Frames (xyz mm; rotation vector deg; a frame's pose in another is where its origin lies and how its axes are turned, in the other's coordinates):
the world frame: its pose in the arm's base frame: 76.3 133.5 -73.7 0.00 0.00 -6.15
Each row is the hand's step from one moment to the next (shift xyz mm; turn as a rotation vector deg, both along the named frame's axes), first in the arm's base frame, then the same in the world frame.
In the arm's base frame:
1: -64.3 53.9 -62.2 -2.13 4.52 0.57
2: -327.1 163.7 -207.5 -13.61 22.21 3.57
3: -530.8 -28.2 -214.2 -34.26 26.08 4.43
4: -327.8 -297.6 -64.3 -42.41 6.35 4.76
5: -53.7 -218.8 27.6 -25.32 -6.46 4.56
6: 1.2 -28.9 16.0 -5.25 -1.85 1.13
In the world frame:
1: -69.7 46.7 -62.2 -2.60 4.27 0.57
2: -342.8 127.7 -207.5 -15.91 20.62 3.57
3: -524.7 -84.9 -214.2 -36.86 22.26 4.43
4: -294.0 -331.0 -64.3 -42.85 1.77 4.76
5: -30.0 -223.3 27.6 -24.48 -9.14 4.56
6: 4.3 -28.6 16.0 -5.02 -2.40 1.13

